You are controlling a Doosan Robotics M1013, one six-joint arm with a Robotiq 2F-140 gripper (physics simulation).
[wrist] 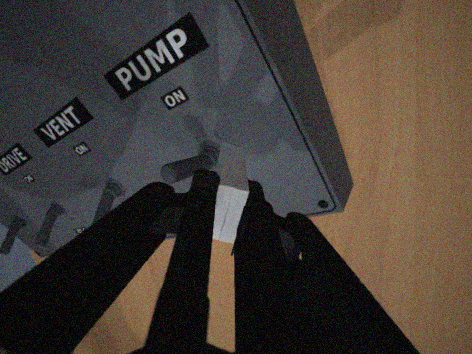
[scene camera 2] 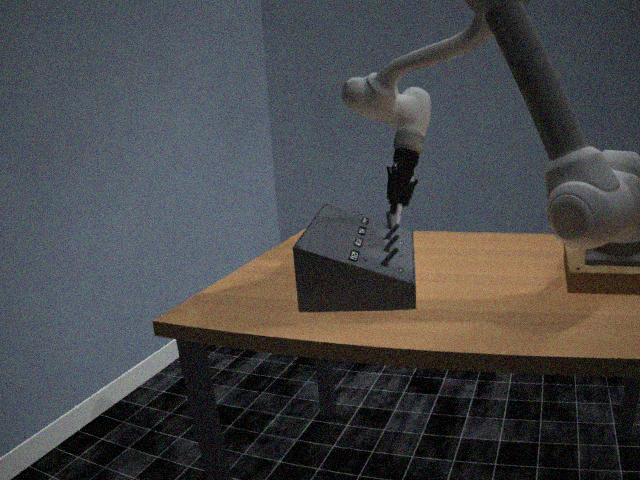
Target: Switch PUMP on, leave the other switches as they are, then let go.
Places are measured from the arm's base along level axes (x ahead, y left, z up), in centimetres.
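Pixels of known places: gripper, fingertip midpoint: [wrist: 227, 164] [scene camera 2: 392, 227]; arm's base, origin of the base link: [scene camera 2: 616, 256].
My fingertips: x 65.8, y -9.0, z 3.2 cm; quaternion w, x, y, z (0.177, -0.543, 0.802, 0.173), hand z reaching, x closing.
For each thing: its top centre in the pictures, then the offset to it from my fingertips. "spot": a spot on its surface instead. Level surfaces: height alone.
- PUMP switch lever, middle of its top: [wrist: 167, 178] [scene camera 2: 388, 211] dx +0.5, dy +1.2, dz +4.9 cm
- label, surface spot: [wrist: 175, 98] spot: dx +4.8, dy +2.4, dz +1.5 cm
- VENT lever, surface spot: [wrist: 105, 202] spot: dx -3.5, dy +12.0, dz +1.8 cm
- DRIVE lever, surface spot: [wrist: 50, 222] spot: dx -7.3, dy +23.3, dz +1.7 cm
- wooden table, its level: dz -8.6 cm
- fourth lever, surface spot: [wrist: 12, 235] spot: dx -11.0, dy +34.8, dz +1.9 cm
The PUMP switch lever [wrist: 187, 166] [scene camera 2: 389, 219] is at the panel's far end, below its ON label [wrist: 175, 98]. It points left in the wrist view, at another angle than the other levers, and looks steeper in the scene view. I cannot tell whether it counts as on; its OFF label is hidden. My gripper [wrist: 227, 164] [scene camera 2: 395, 219] is shut and empty, its pale tips low over the panel, right beside the PUMP lever. Whether they touch is unclear. The VENT lever [wrist: 105, 202] and DRIVE lever [wrist: 50, 222] point down toward the lower edge in the wrist view.
The dark sloped switch box [scene camera 2: 351, 286] [wrist: 320, 100] stands on the wooden table [scene camera 2: 480, 320] [wrist: 400, 175]. A fourth lever [wrist: 12, 235] lies beyond DRIVE. The robot's base stands at the right of the table, and a wall [scene camera 2: 129, 155] rises at the left.
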